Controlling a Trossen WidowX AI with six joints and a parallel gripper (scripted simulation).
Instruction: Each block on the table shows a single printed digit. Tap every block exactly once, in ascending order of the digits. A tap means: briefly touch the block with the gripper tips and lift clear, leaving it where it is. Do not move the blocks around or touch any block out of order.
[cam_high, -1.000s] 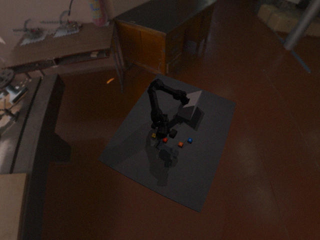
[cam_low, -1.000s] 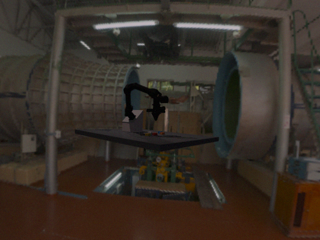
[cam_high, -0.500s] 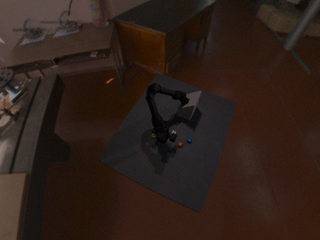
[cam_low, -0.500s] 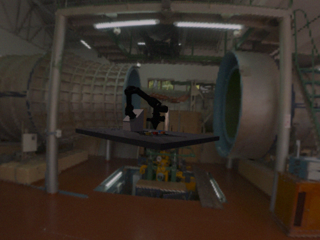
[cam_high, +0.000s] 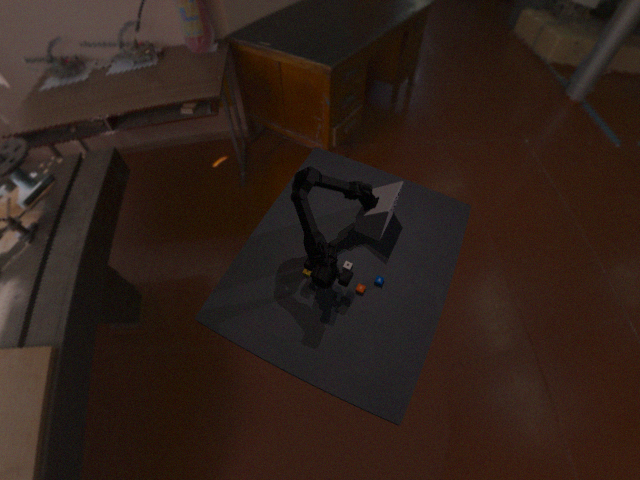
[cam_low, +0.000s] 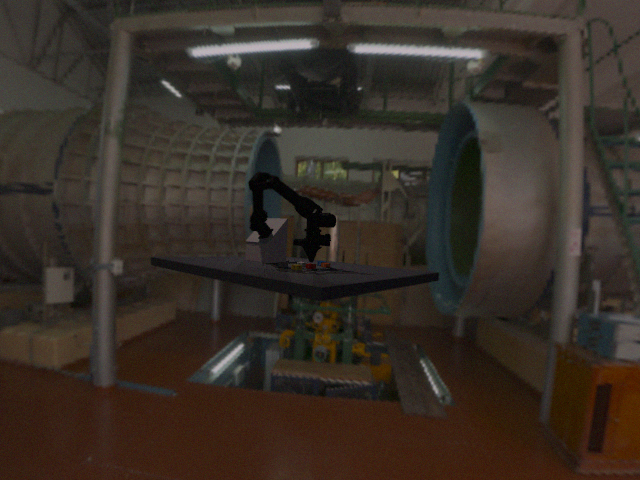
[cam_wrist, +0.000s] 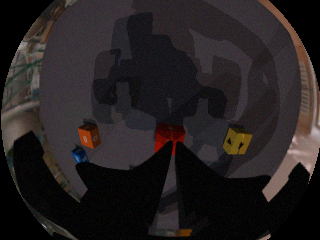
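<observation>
Right now my gripper tip is 20 mm above the red block and 10 mm past it. Also, from my gripper tip: grey block (110 mm behind, 60 mm to the right, 20 mm below); then white block (100 mm behind, 50 mm to the left, 20 mm below); then yellow block (90 mm to the right, 20 mm below, 10 mm behind).
</observation>
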